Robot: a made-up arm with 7 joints. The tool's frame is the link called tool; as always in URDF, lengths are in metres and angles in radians. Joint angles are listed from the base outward.
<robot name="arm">
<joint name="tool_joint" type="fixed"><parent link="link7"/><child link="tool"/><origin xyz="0 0 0" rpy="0 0.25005 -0.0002"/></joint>
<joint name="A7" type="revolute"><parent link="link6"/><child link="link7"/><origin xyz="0.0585 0 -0.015"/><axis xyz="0.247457 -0.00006 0.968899"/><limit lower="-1.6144" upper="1.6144"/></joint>
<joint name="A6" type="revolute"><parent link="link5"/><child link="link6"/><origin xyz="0.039 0 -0.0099"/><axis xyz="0.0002 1 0.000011"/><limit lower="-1.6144" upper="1.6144"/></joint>
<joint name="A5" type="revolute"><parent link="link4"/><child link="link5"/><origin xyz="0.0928 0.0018 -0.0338"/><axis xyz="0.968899 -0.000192 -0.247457"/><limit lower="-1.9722" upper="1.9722"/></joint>
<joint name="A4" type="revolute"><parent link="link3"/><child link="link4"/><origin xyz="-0.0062 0 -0.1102"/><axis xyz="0.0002 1 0.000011"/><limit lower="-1.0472" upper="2.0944"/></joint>
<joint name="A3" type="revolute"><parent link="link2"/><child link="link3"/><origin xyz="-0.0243 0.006 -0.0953"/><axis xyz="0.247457 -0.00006 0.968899"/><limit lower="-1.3" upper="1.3"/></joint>
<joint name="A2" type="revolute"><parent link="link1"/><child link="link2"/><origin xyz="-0.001 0.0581 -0.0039"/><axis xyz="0.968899 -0.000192 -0.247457"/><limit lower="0" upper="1.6"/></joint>
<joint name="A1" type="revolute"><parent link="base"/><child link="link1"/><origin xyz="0 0 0"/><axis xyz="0.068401 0.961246 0.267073"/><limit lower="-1.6" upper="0.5"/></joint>
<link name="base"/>
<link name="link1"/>
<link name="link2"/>
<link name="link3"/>
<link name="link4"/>
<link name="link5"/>
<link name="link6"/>
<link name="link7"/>
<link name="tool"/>
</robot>
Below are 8 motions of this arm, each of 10 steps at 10 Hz.
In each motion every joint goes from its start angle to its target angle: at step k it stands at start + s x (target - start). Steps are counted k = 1, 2, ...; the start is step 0. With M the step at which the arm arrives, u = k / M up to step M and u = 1 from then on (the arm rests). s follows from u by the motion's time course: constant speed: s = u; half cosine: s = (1 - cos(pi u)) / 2; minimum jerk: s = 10 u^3 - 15 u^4 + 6 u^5.
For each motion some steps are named. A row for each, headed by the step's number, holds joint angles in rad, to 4 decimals.
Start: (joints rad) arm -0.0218 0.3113 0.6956 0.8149 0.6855 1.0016 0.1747
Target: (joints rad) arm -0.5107 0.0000 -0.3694 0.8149 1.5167 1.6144 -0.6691
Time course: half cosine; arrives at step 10
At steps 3, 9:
3: -0.1226 0.2471 0.4761 0.8149 0.8568 1.1279 0.0008
9: -0.4987 0.0076 -0.3433 0.8149 1.4964 1.5994 -0.6485

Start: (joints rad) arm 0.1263 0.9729 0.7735 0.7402 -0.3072 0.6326 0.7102
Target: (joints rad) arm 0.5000 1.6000 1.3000 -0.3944 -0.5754 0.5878 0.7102
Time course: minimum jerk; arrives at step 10
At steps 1, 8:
1: 0.1295 0.9783 0.7780 0.7305 -0.3095 0.6322 0.7102
8: 0.4784 1.5637 1.2695 -0.3287 -0.5599 0.5904 0.7102

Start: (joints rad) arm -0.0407 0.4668 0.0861 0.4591 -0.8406 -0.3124 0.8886
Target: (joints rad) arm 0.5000 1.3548 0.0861 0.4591 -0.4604 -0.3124 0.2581
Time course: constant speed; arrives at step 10
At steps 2, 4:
2: 0.0674 0.6444 0.0861 0.4591 -0.7646 -0.3124 0.7625
4: 0.1756 0.8220 0.0861 0.4591 -0.6885 -0.3124 0.6364

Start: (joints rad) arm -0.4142 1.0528 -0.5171 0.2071 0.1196 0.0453 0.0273
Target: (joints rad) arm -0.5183 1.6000 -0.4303 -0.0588 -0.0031 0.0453 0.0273
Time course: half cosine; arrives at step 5
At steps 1, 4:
1: -0.4241 1.1051 -0.5088 0.1817 0.1079 0.0453 0.0273
4: -0.5084 1.5477 -0.4386 -0.0334 0.0086 0.0453 0.0273

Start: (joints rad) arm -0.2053 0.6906 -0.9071 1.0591 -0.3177 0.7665 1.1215
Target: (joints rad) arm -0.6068 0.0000 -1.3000 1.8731 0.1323 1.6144 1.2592
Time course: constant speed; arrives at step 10
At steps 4, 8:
4: -0.3659 0.4144 -1.0643 1.3847 -0.1377 1.1057 1.1766
8: -0.5265 0.1381 -1.2214 1.7103 0.0423 1.4448 1.2317

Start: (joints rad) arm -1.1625 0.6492 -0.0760 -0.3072 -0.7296 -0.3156 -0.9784
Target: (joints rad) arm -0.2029 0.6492 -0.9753 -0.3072 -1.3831 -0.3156 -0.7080
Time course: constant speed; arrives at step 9
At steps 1, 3, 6, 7, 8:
1: -1.0559 0.6492 -0.1759 -0.3072 -0.8022 -0.3156 -0.9484
3: -0.8426 0.6492 -0.3758 -0.3072 -0.9474 -0.3156 -0.8883
6: -0.5228 0.6492 -0.6755 -0.3072 -1.1653 -0.3156 -0.7981
7: -0.4161 0.6492 -0.7755 -0.3072 -1.2379 -0.3156 -0.7681
8: -0.3095 0.6492 -0.8754 -0.3072 -1.3105 -0.3156 -0.7380

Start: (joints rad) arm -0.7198 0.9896 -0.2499 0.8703 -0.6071 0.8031 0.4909
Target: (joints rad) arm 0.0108 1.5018 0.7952 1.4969 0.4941 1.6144 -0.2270
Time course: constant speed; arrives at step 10
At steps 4, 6, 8, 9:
4: -0.4276 1.1945 0.1681 1.1209 -0.1666 1.1276 0.2037
6: -0.2814 1.2969 0.3772 1.2463 0.0536 1.2899 0.0602
8: -0.1353 1.3994 0.5862 1.3716 0.2739 1.4521 -0.0834
9: -0.0623 1.4506 0.6907 1.4342 0.3840 1.5333 -0.1552

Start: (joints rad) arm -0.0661 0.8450 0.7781 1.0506 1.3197 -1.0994 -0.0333
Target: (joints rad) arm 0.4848 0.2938 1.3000 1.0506 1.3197 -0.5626 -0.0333
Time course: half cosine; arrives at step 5
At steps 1, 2, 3, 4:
1: -0.0135 0.7924 0.8279 1.0506 1.3197 -1.0481 -0.0333
2: 0.1242 0.6546 0.9584 1.0506 1.3197 -0.9139 -0.0333
3: 0.2945 0.4842 1.1197 1.0506 1.3197 -0.7481 -0.0333
4: 0.4322 0.3464 1.2502 1.0506 1.3197 -0.6139 -0.0333

